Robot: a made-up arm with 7 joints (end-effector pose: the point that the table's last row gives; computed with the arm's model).
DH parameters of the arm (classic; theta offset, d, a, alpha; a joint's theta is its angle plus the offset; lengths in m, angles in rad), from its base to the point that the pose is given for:
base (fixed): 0 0 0 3.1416
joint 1: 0 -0.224 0 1.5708
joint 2: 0 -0.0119 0 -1.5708
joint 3: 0 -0.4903 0 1.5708
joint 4: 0 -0.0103 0 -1.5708
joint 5: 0 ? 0 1.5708
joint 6: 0 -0.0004 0 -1.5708
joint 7: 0 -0.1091 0 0
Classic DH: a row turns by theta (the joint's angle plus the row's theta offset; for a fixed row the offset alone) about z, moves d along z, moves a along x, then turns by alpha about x.
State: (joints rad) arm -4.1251 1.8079 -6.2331 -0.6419 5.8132 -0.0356 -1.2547
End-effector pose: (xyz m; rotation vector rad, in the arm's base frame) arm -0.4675 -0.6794 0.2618 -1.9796 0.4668 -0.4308
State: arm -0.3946 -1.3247 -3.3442 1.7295 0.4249 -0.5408 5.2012
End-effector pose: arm -0.4756 -0.3044 -0.0054 -0.6615 0.2831 -0.2506
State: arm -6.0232 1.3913 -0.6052 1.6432 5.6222 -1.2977 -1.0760
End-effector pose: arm 0.6004 -0.0561 0.0331 -0.9593 -0.5806 0.7521
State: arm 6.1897 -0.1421 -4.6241 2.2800 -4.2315 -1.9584 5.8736
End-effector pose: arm 0.0375 -0.1596 0.5359 1.8768 0.1943 -1.5795
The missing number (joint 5, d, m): -0.2709
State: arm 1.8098 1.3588 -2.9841 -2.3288 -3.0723 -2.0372 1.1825
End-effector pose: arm -0.1362 -0.4271 0.0873 -0.0452 1.9118 2.0184
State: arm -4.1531 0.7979 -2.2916 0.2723 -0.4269 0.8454 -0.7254
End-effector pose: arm -0.1762 -0.4626 0.8732 -1.9340 -1.9259 0.4511
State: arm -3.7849 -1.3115 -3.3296 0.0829 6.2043 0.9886 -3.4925
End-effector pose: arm 0.6340 0.5134 0.3197 0.5983 -0.5346 0.2373
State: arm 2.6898 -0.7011 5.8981 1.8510 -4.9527 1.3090 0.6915
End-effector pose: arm 0.0101 0.0171 0.7124 1.6769 0.6602 1.0490
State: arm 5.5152 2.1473 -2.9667 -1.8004 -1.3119 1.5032 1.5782
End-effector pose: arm 0.2801 0.0571 -0.2389 -1.6625 -0.1319 1.4417
